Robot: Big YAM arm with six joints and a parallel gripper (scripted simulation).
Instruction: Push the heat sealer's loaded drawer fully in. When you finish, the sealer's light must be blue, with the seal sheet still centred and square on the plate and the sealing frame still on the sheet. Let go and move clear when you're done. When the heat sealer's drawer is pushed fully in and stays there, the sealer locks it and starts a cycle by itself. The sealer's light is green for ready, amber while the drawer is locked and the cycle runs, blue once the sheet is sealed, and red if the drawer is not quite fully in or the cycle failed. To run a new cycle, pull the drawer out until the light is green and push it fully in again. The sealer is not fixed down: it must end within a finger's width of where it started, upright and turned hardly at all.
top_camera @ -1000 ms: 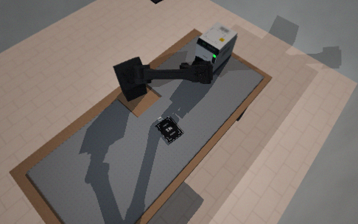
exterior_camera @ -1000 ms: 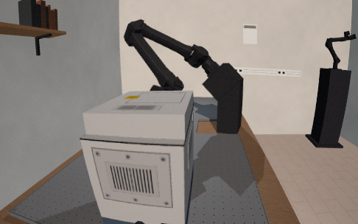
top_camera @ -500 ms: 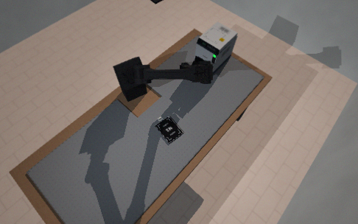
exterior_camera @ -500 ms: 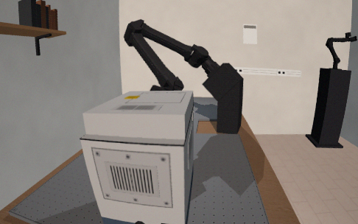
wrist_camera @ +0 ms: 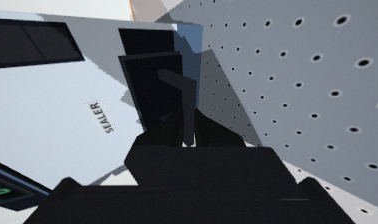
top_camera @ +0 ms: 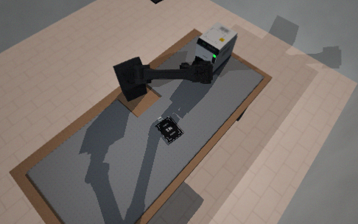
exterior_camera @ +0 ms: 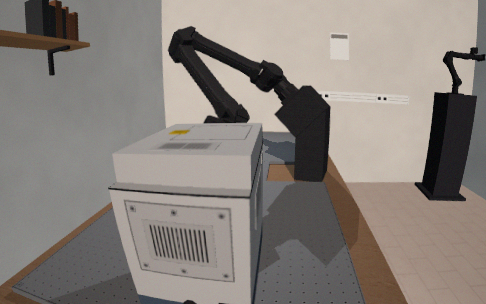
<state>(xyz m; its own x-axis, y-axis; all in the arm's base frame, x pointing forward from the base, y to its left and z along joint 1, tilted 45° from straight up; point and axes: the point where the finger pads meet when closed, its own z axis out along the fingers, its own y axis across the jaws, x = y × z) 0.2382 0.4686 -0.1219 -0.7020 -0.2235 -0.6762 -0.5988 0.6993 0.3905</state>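
The black sealer drawer lies 120 mm to the left of my hand, 20 mm behind it and 10 mm below it.
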